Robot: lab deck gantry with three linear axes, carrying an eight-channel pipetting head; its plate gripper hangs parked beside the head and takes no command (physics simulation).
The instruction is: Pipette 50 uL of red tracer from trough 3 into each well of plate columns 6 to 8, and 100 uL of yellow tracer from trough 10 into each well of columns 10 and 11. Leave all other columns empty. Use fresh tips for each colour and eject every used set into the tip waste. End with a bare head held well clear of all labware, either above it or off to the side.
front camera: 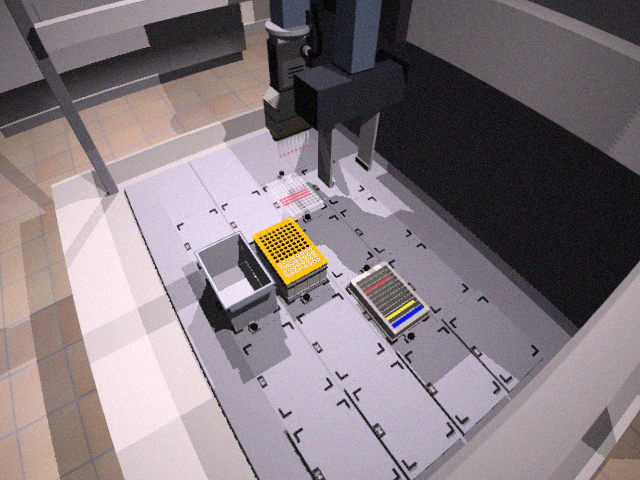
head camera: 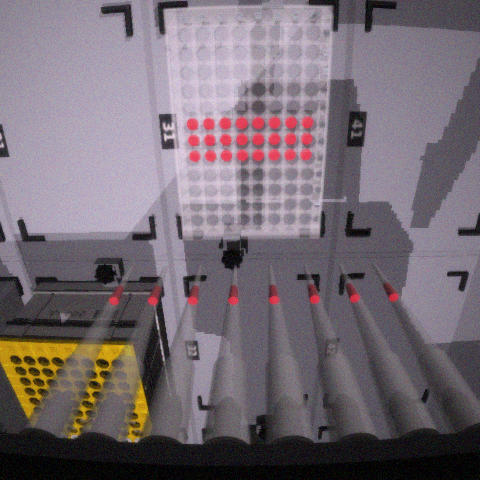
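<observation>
The pipetting head (front camera: 289, 111) hangs above and behind the plate, with eight tips (front camera: 294, 143) (head camera: 273, 330) on it. Each tip holds a short red column near its point. The clear plate (front camera: 273, 184) (head camera: 174, 90) has three adjacent red rows of wells (front camera: 294, 196) (head camera: 258, 140), columns 6 to 8; its other wells look uncoloured. The trough block (front camera: 380, 267) holds a red trough (front camera: 377, 285), a yellow trough (front camera: 400, 310) and a blue one. The yellow tip rack (front camera: 289, 248) (head camera: 90, 352) has tips in its front part and empty holes behind. The parked plate gripper (front camera: 344, 174) is open and empty.
The grey open-topped tip waste bin (front camera: 253, 307) stands left of the tip rack, close beside it. The trough block stands apart at the right front. Small dark clamps (front camera: 307, 217) (head camera: 232, 259) stand at the edges of the labware. A low pale wall borders the deck.
</observation>
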